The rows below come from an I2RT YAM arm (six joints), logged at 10 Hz.
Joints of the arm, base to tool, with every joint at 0 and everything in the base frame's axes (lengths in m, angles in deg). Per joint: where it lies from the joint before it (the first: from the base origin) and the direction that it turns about. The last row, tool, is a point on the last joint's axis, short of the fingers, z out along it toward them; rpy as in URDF.
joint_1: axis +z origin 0 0 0.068
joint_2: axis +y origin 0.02 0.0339 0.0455
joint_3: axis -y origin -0.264 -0.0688 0
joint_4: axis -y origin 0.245 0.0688 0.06
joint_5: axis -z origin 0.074 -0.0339 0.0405
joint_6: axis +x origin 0.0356 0 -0.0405
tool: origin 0 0 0 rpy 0 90 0
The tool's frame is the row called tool.
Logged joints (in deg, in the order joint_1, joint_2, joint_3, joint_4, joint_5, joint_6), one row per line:
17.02, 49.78, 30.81, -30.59, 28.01, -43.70
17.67, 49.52, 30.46, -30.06, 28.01, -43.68
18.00, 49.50, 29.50, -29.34, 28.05, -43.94
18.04, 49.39, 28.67, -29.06, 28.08, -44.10
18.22, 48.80, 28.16, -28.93, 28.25, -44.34
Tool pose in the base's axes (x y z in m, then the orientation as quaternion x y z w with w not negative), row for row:
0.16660, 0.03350, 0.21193, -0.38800, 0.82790, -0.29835, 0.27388
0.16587, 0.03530, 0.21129, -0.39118, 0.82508, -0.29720, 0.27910
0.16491, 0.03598, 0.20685, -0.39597, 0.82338, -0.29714, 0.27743
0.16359, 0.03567, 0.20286, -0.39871, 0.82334, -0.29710, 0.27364
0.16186, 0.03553, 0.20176, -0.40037, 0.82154, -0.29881, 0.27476
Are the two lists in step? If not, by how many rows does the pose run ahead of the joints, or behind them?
They are in step.
